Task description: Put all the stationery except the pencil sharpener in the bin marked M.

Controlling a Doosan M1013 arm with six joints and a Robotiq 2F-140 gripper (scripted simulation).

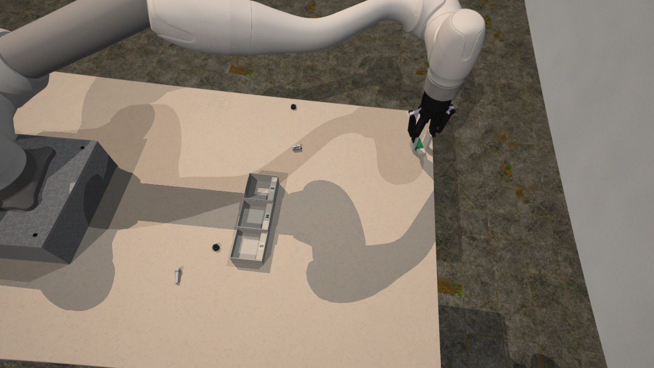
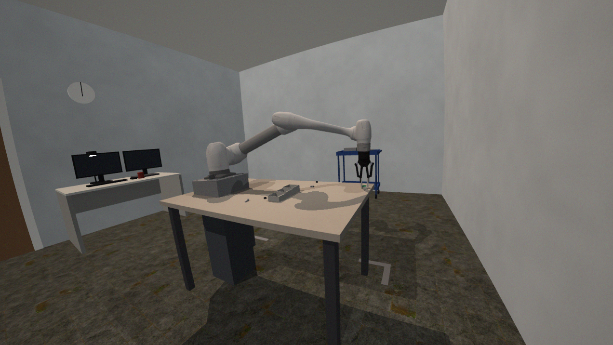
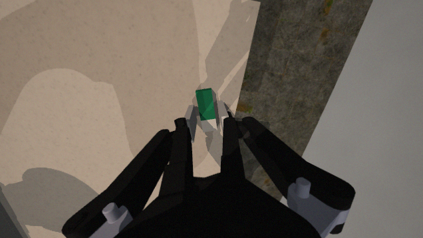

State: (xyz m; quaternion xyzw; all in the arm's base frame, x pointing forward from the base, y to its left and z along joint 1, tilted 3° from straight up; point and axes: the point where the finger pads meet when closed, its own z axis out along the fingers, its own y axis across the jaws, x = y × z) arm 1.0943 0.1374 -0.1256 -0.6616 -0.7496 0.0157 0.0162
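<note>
My hand is 1 cm to the left of the green-and-white block and 3 cm above it. Round my hand: grey bolt (70 cm behind, 37 cm to the right, 3 cm below).
</note>
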